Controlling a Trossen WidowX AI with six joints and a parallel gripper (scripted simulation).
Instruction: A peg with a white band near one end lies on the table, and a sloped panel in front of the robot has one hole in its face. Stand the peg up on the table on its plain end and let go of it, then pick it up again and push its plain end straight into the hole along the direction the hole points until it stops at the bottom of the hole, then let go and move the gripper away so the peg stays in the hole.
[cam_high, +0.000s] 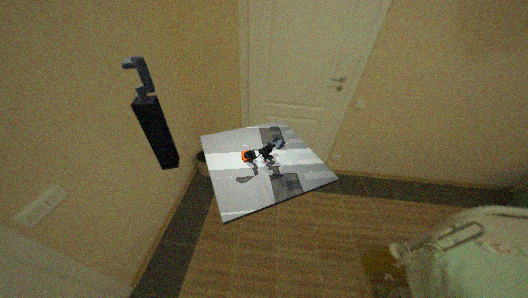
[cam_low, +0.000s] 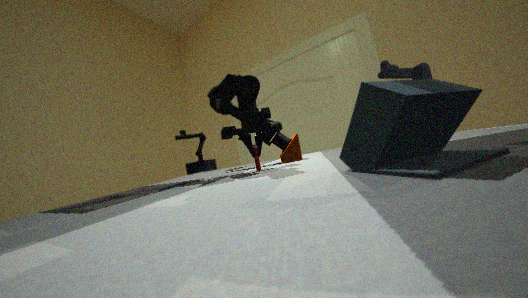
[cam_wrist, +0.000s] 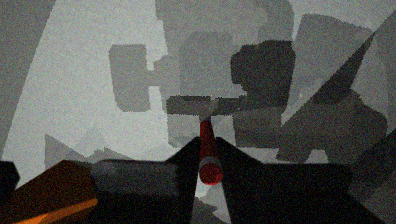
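Right now the sloped panel is 26 cm to the left of my gripper tip, 25 cm ahead of it and 1 cm above it. Also, from my gripper tip: red peg: 2 cm above.
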